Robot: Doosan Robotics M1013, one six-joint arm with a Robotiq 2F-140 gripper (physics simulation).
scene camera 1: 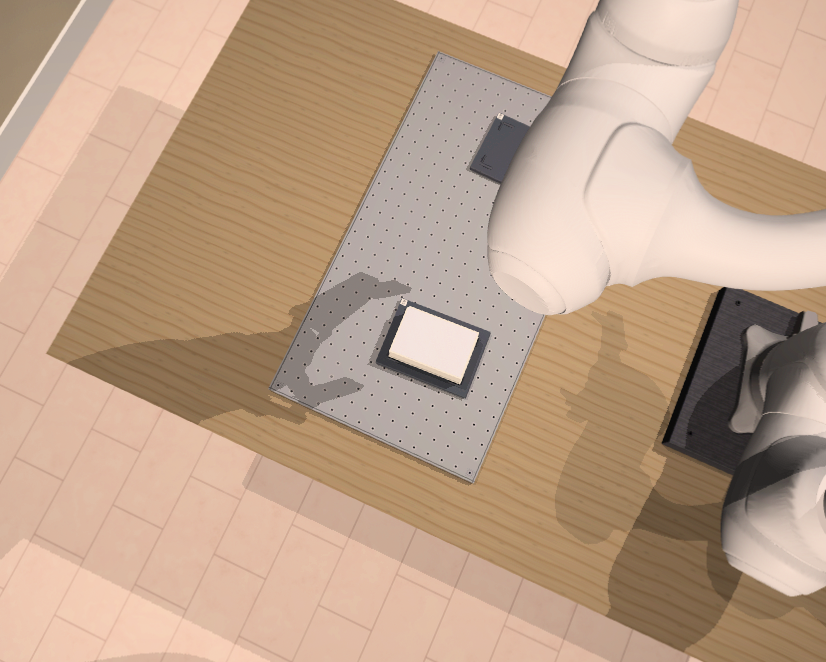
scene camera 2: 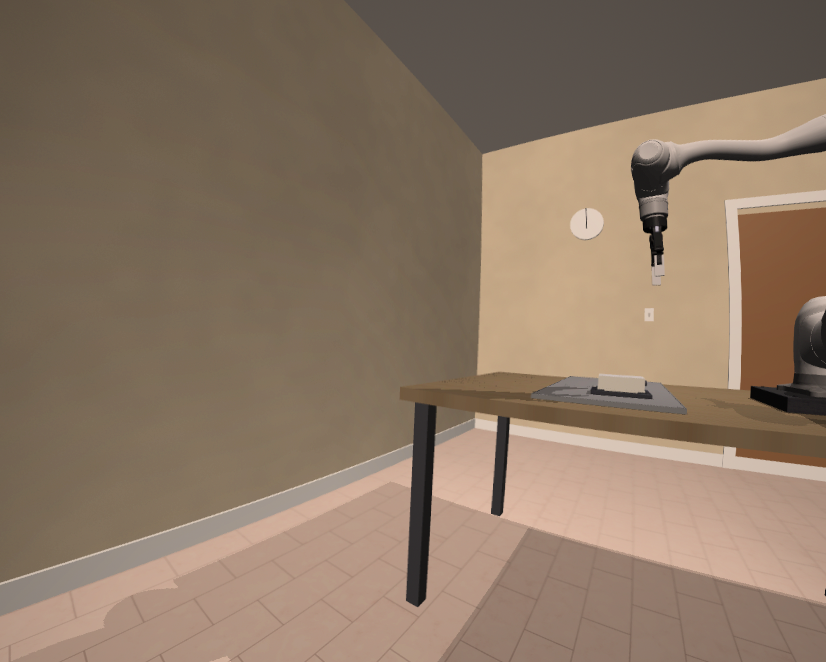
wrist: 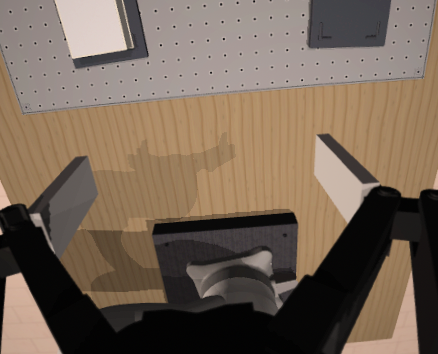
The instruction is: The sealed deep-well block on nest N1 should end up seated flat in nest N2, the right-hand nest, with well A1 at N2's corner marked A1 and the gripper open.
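Places are measured from the arm's base along level axes (x down, y left, z ahead), in millimetres.
Pixels of known places: gripper, between the fingertips: (scene camera 2: 658, 280) (wrist: 203, 165); arm's base, origin of its link: (wrist: 236, 284).
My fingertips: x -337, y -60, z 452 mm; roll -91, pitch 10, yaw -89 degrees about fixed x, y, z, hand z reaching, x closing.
Observation:
Ahead of a thing's pixels: the offset from my fingertips to its top centre. "pt": to the spot under its first point. Level surfaces: height alone.
The sealed block {dx +310, dy +138, dz +133 mm} (scene camera 1: 432, 341) (scene camera 2: 620, 382) (wrist: 95, 30) is a cream-white slab lying level on dark nest N1 {dx +348, dy +138, dz +133 mm} (scene camera 1: 475, 364) (scene camera 2: 637, 395) (wrist: 140, 42). No A1 marking on the block can be made out. Nest N2 {dx +348, dy -238, dz +61 mm} (scene camera 1: 499, 151) (wrist: 350, 25) is bare where it shows; the arm covers part of it in scene camera 1. A small white tag {pt dx +351, dy -306, dz +125 mm} (scene camera 1: 499, 116) sits at its upper-left corner there, its text unreadable. My gripper (scene camera 2: 657, 274) (wrist: 203, 165) is open and empty, high above the table, and is hidden under the arm in scene camera 1.
Both nests sit on a grey perforated board {dx +363 mm} (scene camera 1: 413, 227) (scene camera 2: 665, 399) (wrist: 225, 65) on the wooden table (scene camera 1: 227, 206) (scene camera 2: 468, 399) (wrist: 270, 165). The black base plate (scene camera 1: 703, 386) (wrist: 172, 280) carries the robot's base. My arm (scene camera 1: 572, 179) (scene camera 2: 730, 148) reaches over the board's edge.

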